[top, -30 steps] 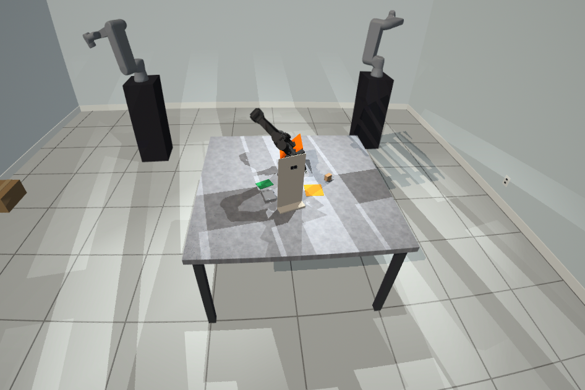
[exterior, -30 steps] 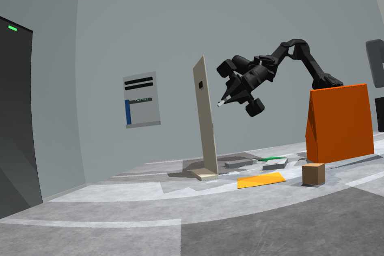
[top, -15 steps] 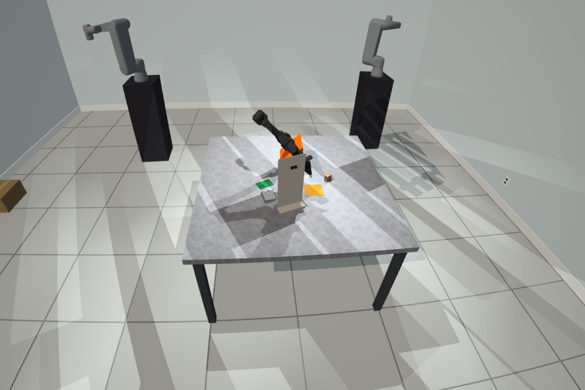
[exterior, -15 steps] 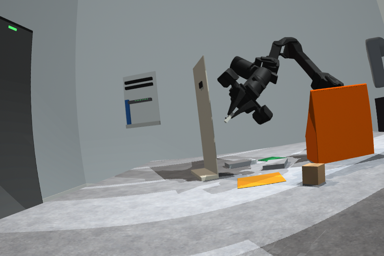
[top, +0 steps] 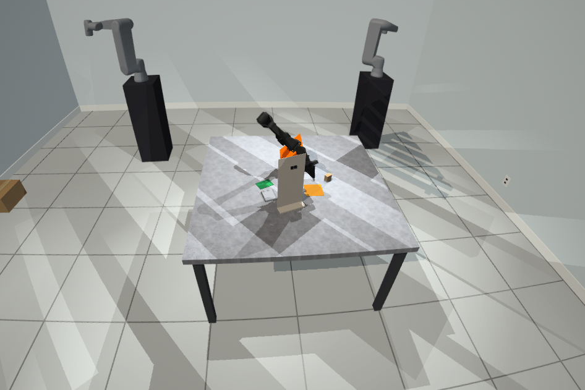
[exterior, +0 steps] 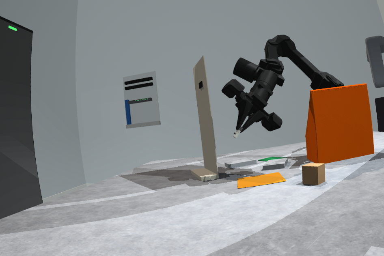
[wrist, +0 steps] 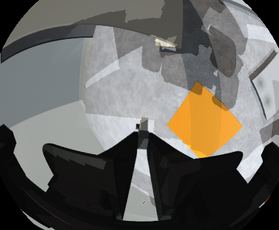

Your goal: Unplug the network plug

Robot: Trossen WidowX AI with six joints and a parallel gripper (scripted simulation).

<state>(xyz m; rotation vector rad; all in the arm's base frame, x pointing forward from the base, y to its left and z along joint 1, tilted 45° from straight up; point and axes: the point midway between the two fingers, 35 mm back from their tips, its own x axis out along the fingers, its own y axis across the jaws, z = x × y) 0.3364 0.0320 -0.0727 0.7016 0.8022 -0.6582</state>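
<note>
My gripper tip is 4 cm past the orange marked square, 2 cm to the right of it and 13 cm above it. The rest, counted from my gripper tip: beige panel (10 cm ahead, 16 cm to the right, 4 cm above); grey network plug (1 cm ahead); brown cube (15 cm behind, 15 cm to the left, 11 cm below).
</note>
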